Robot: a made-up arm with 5 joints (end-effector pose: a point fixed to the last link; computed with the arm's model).
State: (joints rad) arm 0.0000 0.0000 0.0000 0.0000 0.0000
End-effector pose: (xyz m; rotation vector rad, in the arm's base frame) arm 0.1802 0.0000 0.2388 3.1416 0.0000 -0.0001
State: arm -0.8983 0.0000 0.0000 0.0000 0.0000
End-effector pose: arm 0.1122 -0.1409 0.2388 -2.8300 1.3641 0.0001
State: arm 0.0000 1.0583 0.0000 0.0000 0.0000
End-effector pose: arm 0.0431 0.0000 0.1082 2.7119 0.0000 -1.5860
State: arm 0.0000 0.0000 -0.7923 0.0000 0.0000
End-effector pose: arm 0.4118 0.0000 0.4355 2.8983 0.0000 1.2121
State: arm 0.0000 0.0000 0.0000 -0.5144 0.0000
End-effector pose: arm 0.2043 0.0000 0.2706 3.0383 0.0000 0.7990
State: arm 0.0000 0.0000 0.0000 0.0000 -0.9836
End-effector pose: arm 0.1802 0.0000 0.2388 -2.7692 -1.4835 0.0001
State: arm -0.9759 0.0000 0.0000 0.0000 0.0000
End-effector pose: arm 0.1010 -0.1492 0.2388 -2.7749 1.4728 0.0001
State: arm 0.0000 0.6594 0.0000 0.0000 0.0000
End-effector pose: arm 0.1106 0.0000 0.1393 2.9723 0.0000 -1.0173
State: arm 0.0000 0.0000 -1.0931 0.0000 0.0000
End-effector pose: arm 0.4490 0.0000 0.5475 2.6840 0.0000 1.6327
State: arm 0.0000 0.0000 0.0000 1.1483 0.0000
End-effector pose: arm 0.0954 0.0000 0.2310 2.6378 0.0000 -1.7064
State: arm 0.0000 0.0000 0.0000 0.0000 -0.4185
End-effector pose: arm 0.1802 0.0000 0.2388 -3.0731 -0.6526 0.0001
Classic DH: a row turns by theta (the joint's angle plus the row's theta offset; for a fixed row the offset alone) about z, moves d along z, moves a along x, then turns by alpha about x. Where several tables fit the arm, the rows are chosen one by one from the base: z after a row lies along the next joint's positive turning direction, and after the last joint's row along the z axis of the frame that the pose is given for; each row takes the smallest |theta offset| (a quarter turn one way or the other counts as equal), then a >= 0, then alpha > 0; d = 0 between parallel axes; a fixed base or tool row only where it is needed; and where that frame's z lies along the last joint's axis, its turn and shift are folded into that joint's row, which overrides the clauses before.
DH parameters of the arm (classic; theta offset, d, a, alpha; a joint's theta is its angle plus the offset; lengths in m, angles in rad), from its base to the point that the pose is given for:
joint 1: 0 0.2907 0 -1.5708
joint 2: -1.3849 0 0.329 0
joint 3: -0.4085 0 -0.3215 0
joint 4: -1.3481 0 -0.0484 1.5708
joint 5: 3.1416 0.0617 0 0

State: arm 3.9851 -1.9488 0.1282 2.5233 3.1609
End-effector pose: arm 0.0263 0.0296 0.2958 -2.4800 -1.0841 -0.9013
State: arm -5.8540 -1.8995 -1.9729 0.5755 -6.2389
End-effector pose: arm -0.5866 -0.2685 0.4835 0.2089 0.0407 -2.6611
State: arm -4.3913 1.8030 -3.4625 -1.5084 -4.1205
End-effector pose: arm -0.1757 0.5283 0.3160 0.0269 -0.0037 0.9129
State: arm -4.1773 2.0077 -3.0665 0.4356 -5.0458
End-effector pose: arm -0.3318 0.5597 -0.0148 -2.2865 -1.0604 0.0817
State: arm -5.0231 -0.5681 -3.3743 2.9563 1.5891
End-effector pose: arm -0.0976 -0.3038 0.7696 -2.1313 0.3538 -0.1691
